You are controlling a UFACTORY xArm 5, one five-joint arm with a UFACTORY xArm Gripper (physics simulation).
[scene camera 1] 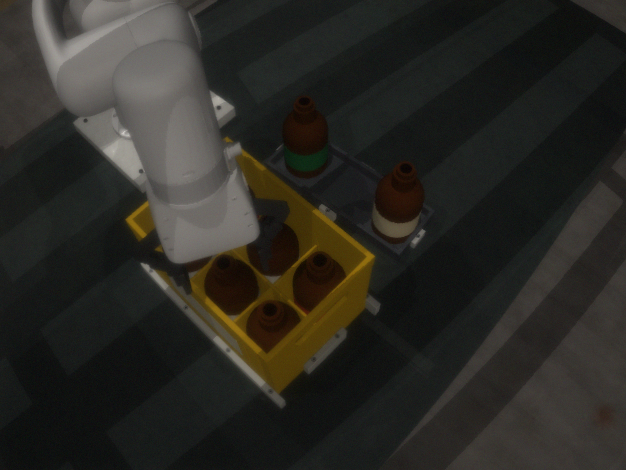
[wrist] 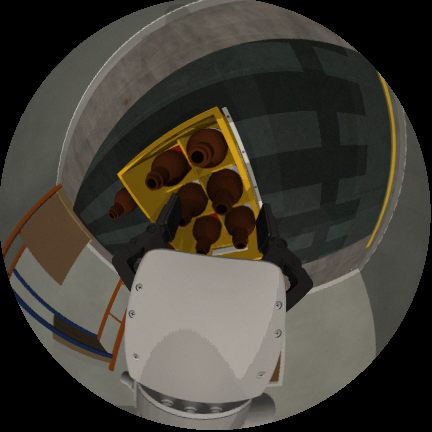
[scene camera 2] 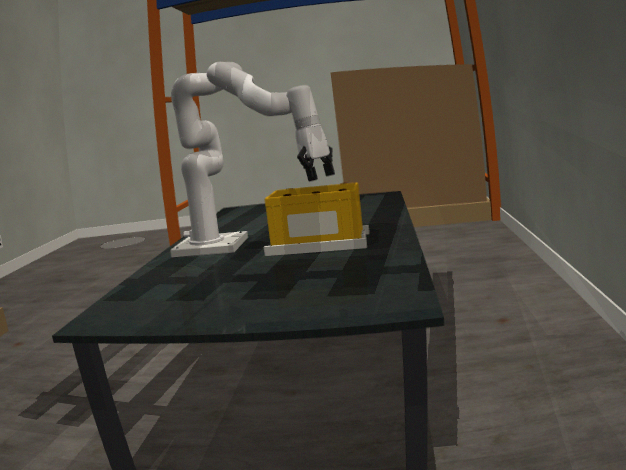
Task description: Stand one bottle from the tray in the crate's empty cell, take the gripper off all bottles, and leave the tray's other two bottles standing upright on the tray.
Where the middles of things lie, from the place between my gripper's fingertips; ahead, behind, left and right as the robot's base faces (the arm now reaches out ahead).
The pale rail (scene camera 1: 243,366) lies 20 cm below my hand, 5 cm to the right of it and 3 cm behind it. Also, from my hand: green-labelled bottle (scene camera 1: 305,130) (25 cm to the left, 19 cm behind, 13 cm below).
